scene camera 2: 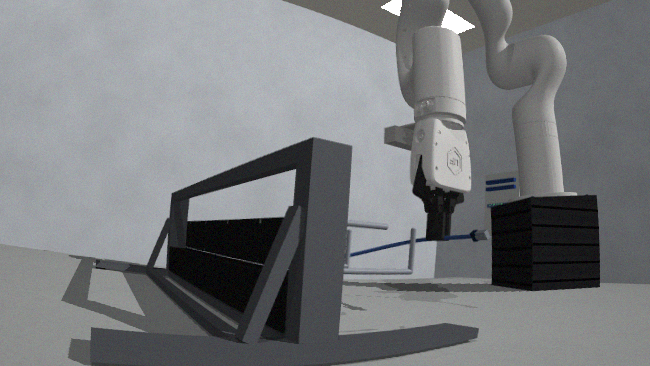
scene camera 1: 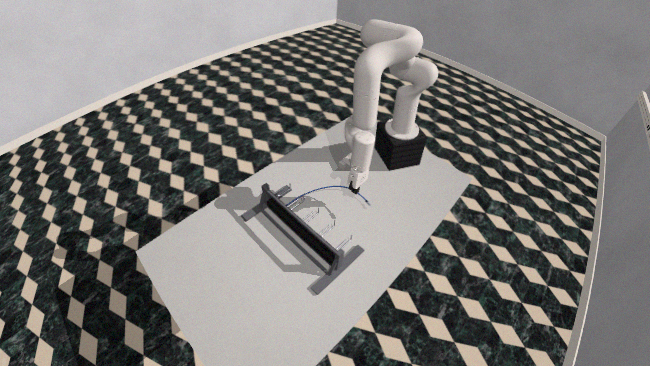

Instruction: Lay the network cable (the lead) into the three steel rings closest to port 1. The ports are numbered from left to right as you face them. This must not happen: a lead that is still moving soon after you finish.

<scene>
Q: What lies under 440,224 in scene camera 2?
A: The gripper.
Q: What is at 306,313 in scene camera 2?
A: A dark grey rack.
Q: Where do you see a dark grey rack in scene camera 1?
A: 328,253
</scene>
